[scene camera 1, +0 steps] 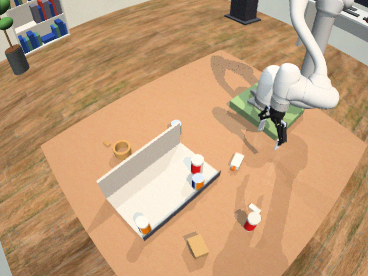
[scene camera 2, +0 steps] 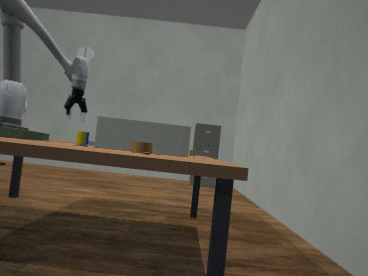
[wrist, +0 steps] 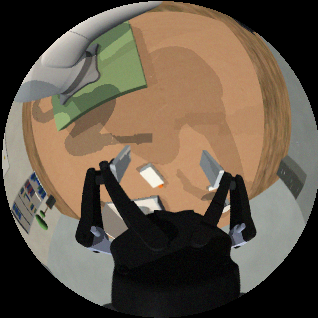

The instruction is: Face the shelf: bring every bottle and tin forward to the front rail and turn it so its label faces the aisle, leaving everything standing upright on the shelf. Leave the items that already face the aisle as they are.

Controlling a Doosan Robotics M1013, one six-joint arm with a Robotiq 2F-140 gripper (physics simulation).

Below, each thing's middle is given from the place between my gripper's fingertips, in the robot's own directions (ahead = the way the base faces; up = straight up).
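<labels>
Relative to the white shelf tray (scene camera 1: 160, 189), my gripper is 190 mm to the left, 510 mm short of it and 140 mm above it.
</labels>
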